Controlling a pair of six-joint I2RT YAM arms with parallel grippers.
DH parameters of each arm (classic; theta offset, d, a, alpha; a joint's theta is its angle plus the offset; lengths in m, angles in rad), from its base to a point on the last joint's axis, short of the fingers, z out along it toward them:
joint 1: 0 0.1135 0.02 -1.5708
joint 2: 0 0 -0.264 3.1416
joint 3: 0.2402 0 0.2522 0
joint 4: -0.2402 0 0.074 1.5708
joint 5: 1.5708 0 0 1.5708
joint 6: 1.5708 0.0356 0 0
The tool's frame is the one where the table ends.
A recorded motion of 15 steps. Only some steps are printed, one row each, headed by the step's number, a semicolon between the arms.
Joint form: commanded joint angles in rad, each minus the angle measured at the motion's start. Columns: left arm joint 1, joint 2, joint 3, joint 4, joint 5, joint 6; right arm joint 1, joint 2, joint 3, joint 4, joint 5, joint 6.
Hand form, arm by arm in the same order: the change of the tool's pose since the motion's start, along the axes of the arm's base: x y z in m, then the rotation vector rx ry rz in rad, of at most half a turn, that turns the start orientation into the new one. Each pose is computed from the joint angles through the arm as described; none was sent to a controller.
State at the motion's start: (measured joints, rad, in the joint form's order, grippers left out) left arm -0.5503 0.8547 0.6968 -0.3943 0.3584 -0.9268; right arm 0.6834 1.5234 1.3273 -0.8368 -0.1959 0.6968
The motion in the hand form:
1: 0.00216 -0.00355 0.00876 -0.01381 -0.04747 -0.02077; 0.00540 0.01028 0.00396 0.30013 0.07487 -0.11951
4: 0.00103 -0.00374 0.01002 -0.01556 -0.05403 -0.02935; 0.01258 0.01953 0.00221 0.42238 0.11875 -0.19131
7: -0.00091 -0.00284 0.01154 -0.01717 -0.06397 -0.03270; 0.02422 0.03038 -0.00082 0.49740 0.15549 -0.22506
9: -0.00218 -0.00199 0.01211 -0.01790 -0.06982 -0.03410; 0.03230 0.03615 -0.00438 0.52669 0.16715 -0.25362
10: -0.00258 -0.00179 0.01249 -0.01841 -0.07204 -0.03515; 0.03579 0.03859 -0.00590 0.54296 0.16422 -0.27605
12: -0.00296 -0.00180 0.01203 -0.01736 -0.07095 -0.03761; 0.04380 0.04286 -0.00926 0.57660 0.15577 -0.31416
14: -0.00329 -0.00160 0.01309 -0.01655 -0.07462 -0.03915; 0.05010 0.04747 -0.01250 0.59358 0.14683 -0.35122
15: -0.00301 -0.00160 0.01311 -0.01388 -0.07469 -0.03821; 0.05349 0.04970 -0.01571 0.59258 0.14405 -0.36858
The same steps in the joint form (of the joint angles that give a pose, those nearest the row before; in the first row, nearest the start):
1: -0.0093 0.0096 0.0227 0.0280 0.0032 0.0185; -0.0023 -0.0248 -0.0650 0.2463 -0.1554 0.2711
4: -0.0126 0.0052 0.0244 0.0267 0.0067 0.0232; 0.0021 -0.0068 -0.0852 0.3798 -0.1905 0.4219
7: -0.0141 -0.0059 0.0242 0.0235 0.0064 0.0278; 0.0023 0.0416 -0.0694 0.4680 -0.2202 0.5115
9: -0.0138 -0.0138 0.0225 0.0215 0.0067 0.0309; 0.0005 0.0746 -0.0583 0.5143 -0.2198 0.5562
10: -0.0140 -0.0161 0.0227 0.0207 0.0071 0.0321; 0.0007 0.0868 -0.0576 0.5441 -0.2078 0.5823
12: -0.0149 -0.0171 0.0212 0.0192 0.0082 0.0333; -0.0023 0.1136 -0.0549 0.6051 -0.1889 0.6260
14: -0.0150 -0.0187 0.0244 0.0160 0.0082 0.0365; -0.0009 0.1397 -0.0462 0.6431 -0.1610 0.6594
15: -0.0145 -0.0172 0.0257 0.0142 0.0067 0.0384; -0.0007 0.1561 -0.0406 0.6539 -0.1467 0.6694

